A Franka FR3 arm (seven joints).
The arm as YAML. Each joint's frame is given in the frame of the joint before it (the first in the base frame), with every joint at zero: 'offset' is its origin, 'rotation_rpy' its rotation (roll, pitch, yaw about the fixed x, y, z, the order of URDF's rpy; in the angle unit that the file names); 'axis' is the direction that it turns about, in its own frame. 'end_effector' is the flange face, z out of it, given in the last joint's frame.
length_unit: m
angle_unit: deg
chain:
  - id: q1
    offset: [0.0, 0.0, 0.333]
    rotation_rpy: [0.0, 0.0, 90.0]
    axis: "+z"
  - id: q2
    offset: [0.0, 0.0, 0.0]
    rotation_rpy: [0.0, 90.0, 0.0]
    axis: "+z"
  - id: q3
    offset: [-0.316, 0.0, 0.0]
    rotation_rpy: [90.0, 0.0, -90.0]
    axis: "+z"
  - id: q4
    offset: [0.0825, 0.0, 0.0]
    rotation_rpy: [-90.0, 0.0, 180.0]
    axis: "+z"
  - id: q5
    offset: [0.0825, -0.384, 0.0]
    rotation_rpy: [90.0, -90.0, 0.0]
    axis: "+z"
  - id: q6
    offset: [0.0, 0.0, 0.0]
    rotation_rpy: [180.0, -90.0, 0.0]
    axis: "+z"
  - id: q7
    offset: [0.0, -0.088, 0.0]
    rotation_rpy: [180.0, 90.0, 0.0]
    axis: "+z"
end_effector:
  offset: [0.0, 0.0, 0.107]
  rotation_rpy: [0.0, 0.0, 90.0]
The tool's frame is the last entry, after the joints.
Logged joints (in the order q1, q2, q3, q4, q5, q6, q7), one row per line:
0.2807 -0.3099 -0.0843 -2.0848 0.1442 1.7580 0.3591
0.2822 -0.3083 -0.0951 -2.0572 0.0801 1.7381 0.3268
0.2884 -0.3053 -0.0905 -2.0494 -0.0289 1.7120 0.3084
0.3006 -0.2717 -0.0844 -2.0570 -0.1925 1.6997 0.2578
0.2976 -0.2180 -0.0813 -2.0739 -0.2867 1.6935 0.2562
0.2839 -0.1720 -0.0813 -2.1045 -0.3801 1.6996 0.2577
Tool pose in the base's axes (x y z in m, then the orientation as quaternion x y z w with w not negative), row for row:
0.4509 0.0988 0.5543 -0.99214 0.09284 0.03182 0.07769
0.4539 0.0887 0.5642 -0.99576 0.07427 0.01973 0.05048
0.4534 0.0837 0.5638 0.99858 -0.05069 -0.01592 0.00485
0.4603 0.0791 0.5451 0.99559 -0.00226 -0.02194 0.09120
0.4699 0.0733 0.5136 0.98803 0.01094 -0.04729 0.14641
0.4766 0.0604 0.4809 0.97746 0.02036 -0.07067 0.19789
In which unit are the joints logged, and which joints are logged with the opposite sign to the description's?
The joints are logged in radians. Opposite sign: none.
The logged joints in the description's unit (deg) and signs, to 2 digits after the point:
16.08 -17.76 -4.83 -119.45 8.26 100.73 20.57
16.17 -17.66 -5.45 -117.87 4.59 99.59 18.72
16.52 -17.49 -5.19 -117.42 -1.66 98.09 17.67
17.22 -15.57 -4.84 -117.86 -11.03 97.39 14.77
17.05 -12.49 -4.66 -118.83 -16.43 97.03 14.68
16.27 -9.85 -4.66 -120.58 -21.78 97.38 14.77

